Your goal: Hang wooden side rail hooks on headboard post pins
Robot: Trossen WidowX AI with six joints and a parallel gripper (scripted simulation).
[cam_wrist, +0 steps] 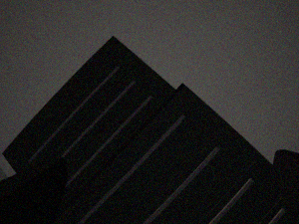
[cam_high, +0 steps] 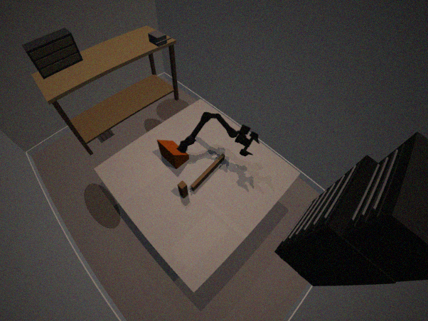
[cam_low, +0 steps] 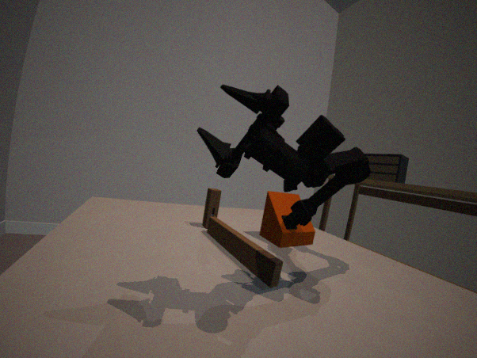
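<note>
Right now the headboard post is 240 mm behind my gripper tip, 480 mm to the right of it and 300 mm below it.
</note>
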